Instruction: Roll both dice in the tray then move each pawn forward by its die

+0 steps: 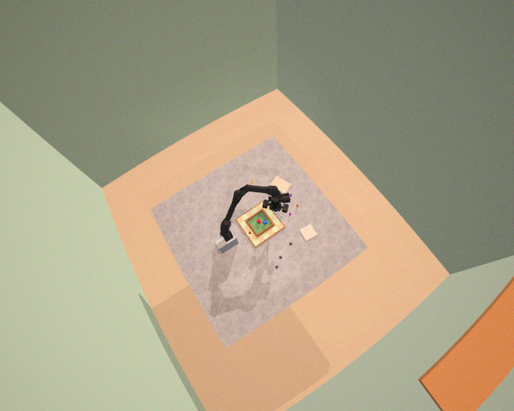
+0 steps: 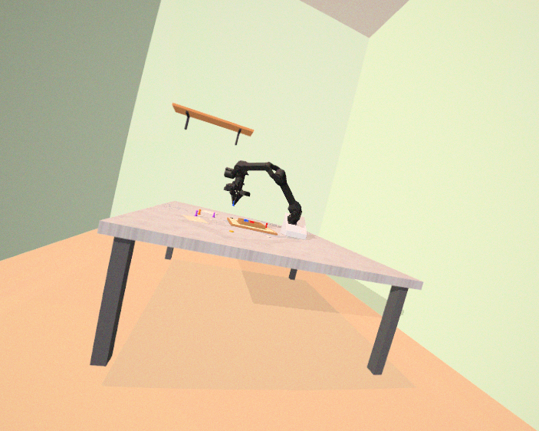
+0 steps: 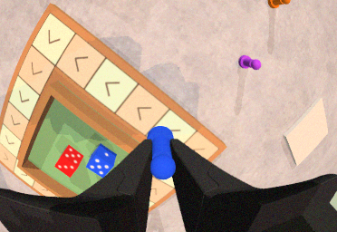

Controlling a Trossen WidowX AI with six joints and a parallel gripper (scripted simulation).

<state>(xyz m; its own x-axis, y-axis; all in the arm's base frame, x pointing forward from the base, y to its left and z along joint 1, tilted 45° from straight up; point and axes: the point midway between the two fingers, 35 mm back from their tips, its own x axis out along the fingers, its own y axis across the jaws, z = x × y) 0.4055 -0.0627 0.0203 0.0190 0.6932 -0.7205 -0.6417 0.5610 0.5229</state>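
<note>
Right now the green tray is 140 mm behind my gripper tip, 20 mm to the left of it and 110 mm below it. Also, from my gripper tip: orange pawn: 190 mm ahead, 40 mm to the right, 100 mm below; red pawn: 250 mm behind, 90 mm below; blue pawn: 10 mm above.
</note>
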